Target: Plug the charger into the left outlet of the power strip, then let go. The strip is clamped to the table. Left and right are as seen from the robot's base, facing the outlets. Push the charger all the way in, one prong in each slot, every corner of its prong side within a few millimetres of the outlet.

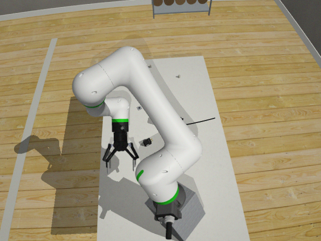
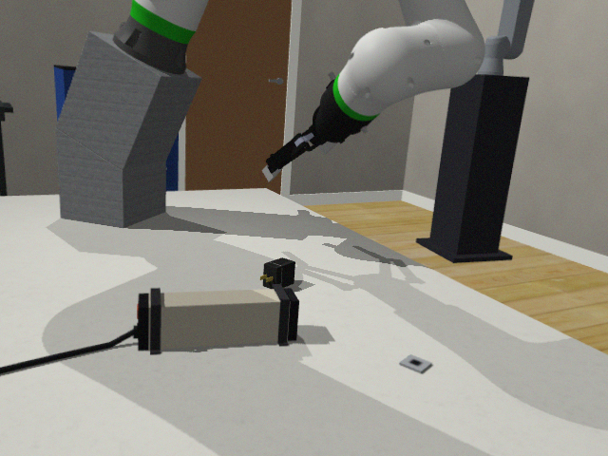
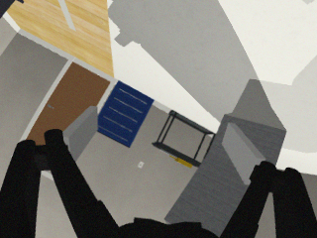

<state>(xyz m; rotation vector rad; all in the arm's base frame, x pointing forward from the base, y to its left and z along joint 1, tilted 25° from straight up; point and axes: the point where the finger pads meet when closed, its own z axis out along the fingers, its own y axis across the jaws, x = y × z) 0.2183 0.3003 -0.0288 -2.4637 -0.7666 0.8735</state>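
Now: the black charger 260 mm ahead of my hand, 120 mm to the right of it and 150 mm below it. From my hand the other things lie so: grey square plate 550 mm ahead, 30 mm to the right, 170 mm below.
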